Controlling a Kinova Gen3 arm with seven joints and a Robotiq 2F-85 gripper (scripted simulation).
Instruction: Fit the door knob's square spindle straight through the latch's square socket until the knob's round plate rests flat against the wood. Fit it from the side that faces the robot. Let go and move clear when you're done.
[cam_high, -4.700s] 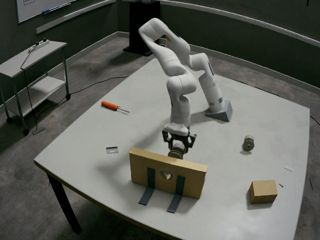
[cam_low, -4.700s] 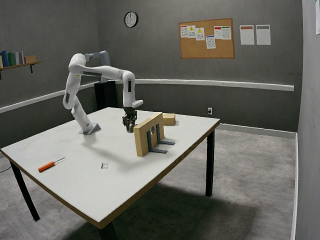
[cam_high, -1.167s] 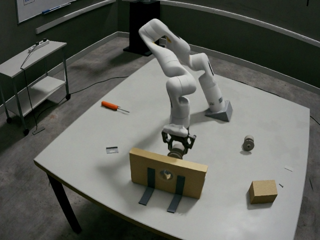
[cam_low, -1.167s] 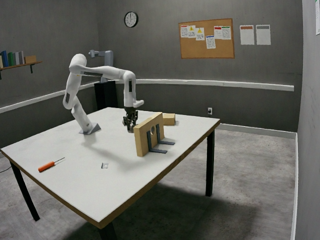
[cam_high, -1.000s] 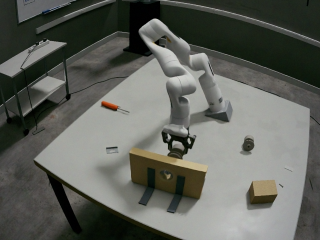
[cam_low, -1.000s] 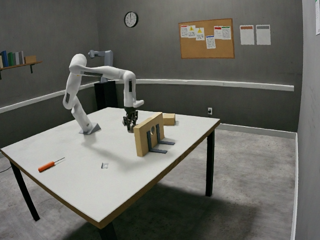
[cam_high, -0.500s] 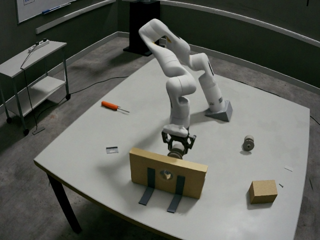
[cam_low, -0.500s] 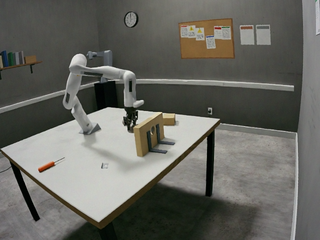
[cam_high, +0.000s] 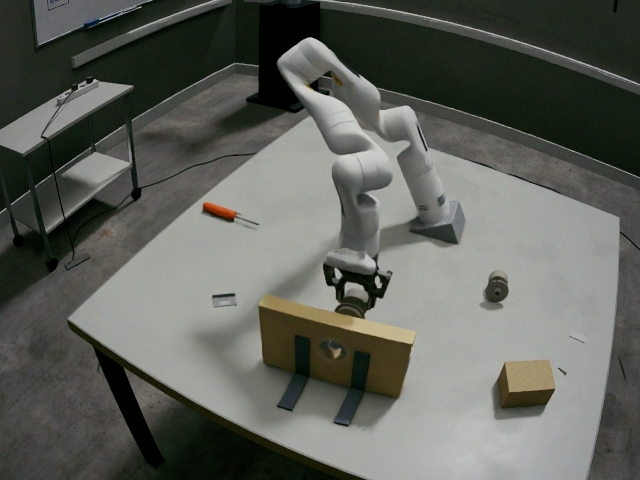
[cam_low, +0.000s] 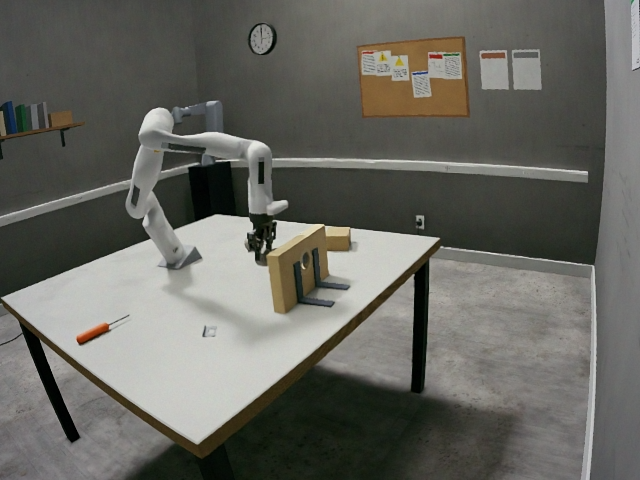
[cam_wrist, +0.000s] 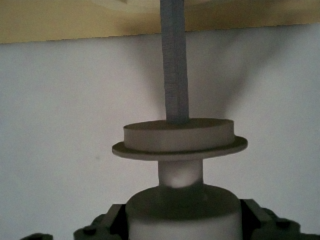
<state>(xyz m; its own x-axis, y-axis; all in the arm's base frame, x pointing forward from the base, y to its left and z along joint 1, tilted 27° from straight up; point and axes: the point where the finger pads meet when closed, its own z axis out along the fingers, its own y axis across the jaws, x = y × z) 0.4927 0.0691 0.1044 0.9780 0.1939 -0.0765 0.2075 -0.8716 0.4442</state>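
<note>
My gripper is now 13 cm short of the board, 3 cm to the right of it and 2 cm above it. Also, from my hand: wooden block (43 cm to the left, 8 cm below, 3 cm behind).
</note>
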